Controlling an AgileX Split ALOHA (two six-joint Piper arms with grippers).
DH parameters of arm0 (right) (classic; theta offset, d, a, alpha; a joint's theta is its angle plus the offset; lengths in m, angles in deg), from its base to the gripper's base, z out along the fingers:
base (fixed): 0 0 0 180
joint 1: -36.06 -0.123 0 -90
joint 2: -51.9 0 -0.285 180
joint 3: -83.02 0 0.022 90
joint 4: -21.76 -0.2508 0 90
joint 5: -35.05 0 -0.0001 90
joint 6: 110.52 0.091 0 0
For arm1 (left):
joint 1: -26.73 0.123 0 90
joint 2: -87.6 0 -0.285 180
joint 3: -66.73 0 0.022 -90
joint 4: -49.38 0.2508 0 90
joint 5: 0.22 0 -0.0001 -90
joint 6: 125.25 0.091 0 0
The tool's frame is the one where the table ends.
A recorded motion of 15 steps. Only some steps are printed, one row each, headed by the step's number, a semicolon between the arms.
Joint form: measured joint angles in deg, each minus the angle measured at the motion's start. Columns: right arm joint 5, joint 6, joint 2, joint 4, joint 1, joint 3; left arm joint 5, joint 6, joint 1, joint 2, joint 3, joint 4.
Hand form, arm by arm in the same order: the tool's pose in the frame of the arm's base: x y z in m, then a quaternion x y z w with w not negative. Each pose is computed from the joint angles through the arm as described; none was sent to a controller.
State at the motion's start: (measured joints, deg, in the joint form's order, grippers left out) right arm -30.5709 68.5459 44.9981 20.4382 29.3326 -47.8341; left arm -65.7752 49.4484 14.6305 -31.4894 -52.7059 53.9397
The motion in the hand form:
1: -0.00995 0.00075 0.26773 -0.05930 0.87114 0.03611 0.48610; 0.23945 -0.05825 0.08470 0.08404 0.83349 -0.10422 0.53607
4: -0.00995 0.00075 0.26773 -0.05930 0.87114 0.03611 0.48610; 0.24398 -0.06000 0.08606 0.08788 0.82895 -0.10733 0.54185
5: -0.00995 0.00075 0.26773 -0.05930 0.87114 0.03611 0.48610; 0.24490 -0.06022 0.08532 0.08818 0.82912 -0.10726 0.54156
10: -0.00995 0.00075 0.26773 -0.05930 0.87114 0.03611 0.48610; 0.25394 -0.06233 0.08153 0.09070 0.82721 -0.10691 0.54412
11: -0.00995 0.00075 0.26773 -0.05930 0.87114 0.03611 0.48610; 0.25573 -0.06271 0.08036 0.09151 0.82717 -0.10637 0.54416
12: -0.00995 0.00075 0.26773 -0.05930 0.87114 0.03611 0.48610; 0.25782 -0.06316 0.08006 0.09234 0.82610 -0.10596 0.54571
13: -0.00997 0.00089 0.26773 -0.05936 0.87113 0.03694 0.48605; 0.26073 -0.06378 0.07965 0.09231 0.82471 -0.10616 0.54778
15: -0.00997 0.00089 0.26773 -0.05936 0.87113 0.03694 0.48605; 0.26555 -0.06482 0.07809 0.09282 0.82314 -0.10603 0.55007
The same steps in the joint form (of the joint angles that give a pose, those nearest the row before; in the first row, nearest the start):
1: 0.00 0.00 0.00 0.00 0.00 0.00; 0.00 0.00 0.00 0.00 -0.30 0.12
4: 0.00 0.00 0.00 0.00 0.00 0.00; 0.00 0.00 0.00 -0.12 -1.29 0.66
5: 0.00 0.00 0.00 0.00 0.00 0.00; 0.00 0.02 0.00 -0.39 -1.51 0.67
10: 0.00 0.00 0.00 0.00 0.00 0.00; 0.00 0.26 0.00 -2.16 -3.63 0.79
11: 0.00 0.00 0.00 0.00 0.00 0.00; 0.00 0.37 0.00 -2.61 -4.06 0.79
12: 0.00 0.00 0.00 0.00 0.00 0.00; 0.00 0.49 0.00 -2.87 -4.53 0.79
13: 0.00 0.00 0.00 -0.10 0.00 0.00; 0.00 0.49 0.00 -3.25 -5.19 0.79
15: 0.00 0.00 0.00 -0.10 0.00 0.00; 0.00 0.56 0.00 -4.06 -6.31 0.79

